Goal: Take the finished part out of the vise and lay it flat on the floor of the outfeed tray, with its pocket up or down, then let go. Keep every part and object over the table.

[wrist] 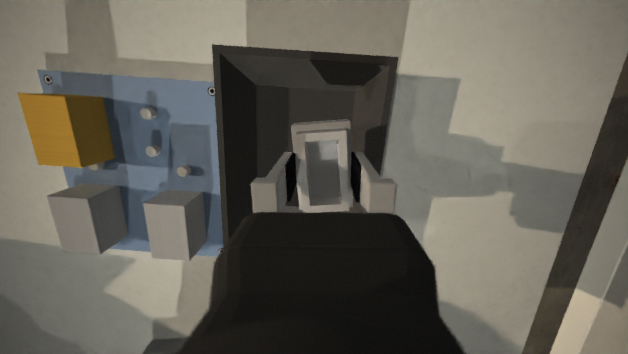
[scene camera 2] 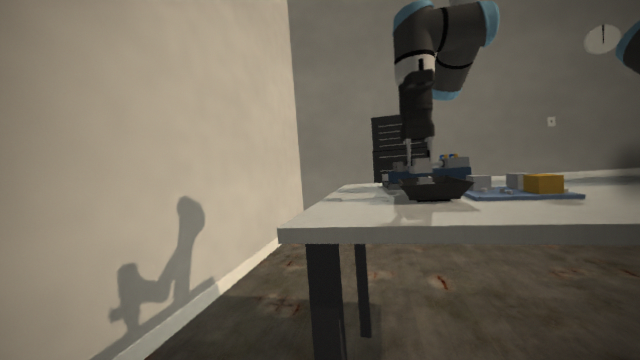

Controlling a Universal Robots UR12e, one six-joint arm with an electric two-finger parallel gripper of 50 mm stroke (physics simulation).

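Frame: origin at the arm's base, x left, y up, z ahead, level; millimetres.
Where they show: gripper, fingertip midpoint: (wrist: 323, 167) (scene camera 2: 420, 165).
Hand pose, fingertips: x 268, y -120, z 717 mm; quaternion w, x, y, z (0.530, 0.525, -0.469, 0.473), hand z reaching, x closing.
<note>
After its pixels a point has its place.
My gripper (scene camera 2: 419, 159) {z 717, x 268, y -120 mm} (wrist: 323, 167) {z 717, x 268, y -120 mm} is shut on the finished part (scene camera 2: 421, 166) {z 716, x 299, y -122 mm} (wrist: 302, 192) {z 705, x 255, y -102 mm}, a light grey block with a rectangular pocket. The pocket faces up towards the wrist camera. In the wrist view the part shows over the dark outfeed tray (scene camera 2: 437, 191) {z 690, x 335, y -176 mm} (wrist: 237, 150) {z 640, x 261, y -171 mm}, between its side walls. In the scene view the part hangs just above the level of the tray's rim. A small grey shape (scene camera 2: 425, 180) {z 702, x 200, y -162 mm} shows at the tray's rim below it; I cannot tell exactly what it is. The blue vise (scene camera 2: 452, 172) {z 598, x -43, y -157 mm} with grey jaws stands behind the tray.
A blue plate (scene camera 2: 525, 196) {z 534, x 314, y -194 mm} (wrist: 130, 175) {z 520, x 217, y -193 mm} with pegs lies beside the tray. It bears a yellow block (scene camera 2: 544, 184) {z 496, x 293, y -174 mm} (wrist: 65, 130) {z 499, x 266, y -157 mm} and two grey blocks (wrist: 85, 220) {z 500, x 181, y -157 mm} (wrist: 175, 225) {z 586, x 186, y -157 mm}. The table's front edge (scene camera 2: 450, 234) {z 698, x 525, y -214 mm} is nearer the scene camera. Part of another arm (scene camera 2: 631, 50) {z 130, x -96, y 160 mm} shows at the right.
</note>
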